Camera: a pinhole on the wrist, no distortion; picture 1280 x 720 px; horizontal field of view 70.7 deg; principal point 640.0 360.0 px. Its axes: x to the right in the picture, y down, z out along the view. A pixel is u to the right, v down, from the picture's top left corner.
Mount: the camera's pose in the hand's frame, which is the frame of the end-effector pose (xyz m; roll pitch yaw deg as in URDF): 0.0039 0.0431 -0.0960 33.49 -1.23 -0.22
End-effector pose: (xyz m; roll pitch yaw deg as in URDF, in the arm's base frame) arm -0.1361 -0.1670 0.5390 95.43 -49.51 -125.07
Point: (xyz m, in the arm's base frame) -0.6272 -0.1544 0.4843
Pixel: 866 493
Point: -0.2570 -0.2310 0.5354
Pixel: 968 281
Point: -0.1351 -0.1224 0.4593
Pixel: 87 457
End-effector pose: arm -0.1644 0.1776 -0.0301 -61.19 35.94 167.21
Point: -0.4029 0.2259 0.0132
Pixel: 1237 145
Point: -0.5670 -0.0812 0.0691
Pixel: 1036 698
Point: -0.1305 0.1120 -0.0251
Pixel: outside the picture
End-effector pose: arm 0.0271 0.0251 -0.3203 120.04 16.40 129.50
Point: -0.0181 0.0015 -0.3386
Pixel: 764 33
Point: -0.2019 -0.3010 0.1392
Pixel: behind the camera
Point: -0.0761 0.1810 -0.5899
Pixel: outside the picture
